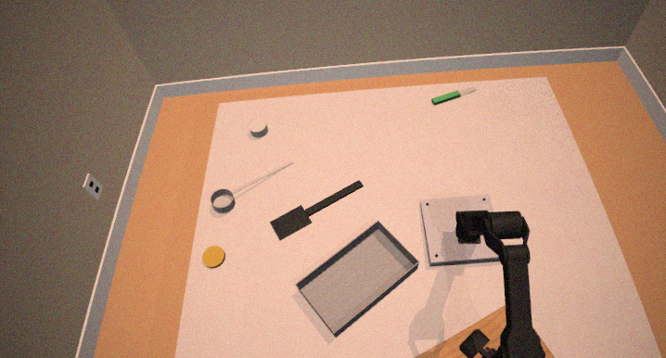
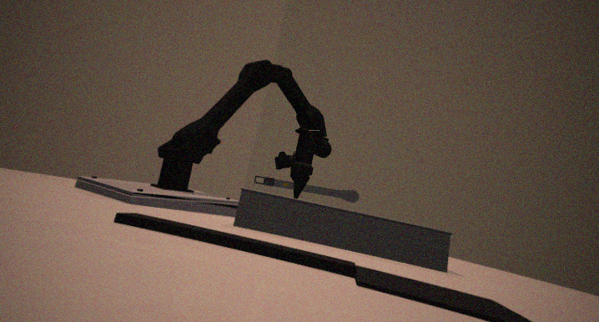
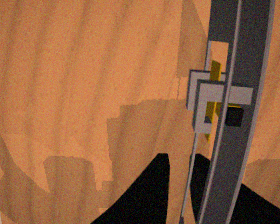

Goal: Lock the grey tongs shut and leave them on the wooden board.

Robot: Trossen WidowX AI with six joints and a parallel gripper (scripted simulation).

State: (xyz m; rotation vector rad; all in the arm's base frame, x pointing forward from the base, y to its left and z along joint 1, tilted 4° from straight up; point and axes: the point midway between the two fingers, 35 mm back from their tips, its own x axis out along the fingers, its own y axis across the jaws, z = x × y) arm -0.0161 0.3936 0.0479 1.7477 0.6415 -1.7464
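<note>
My gripper tip is 30 mm past the yellow slider, 20 mm to the left of it and 40 mm below it. Round my gripper tip: grey roasting tin: 330 mm ahead, 250 mm to the right, 40 mm below; then wooden board: 10 mm to the right, 60 mm below; then black spatula: 490 mm ahead, 470 mm to the right, 70 mm below.
</note>
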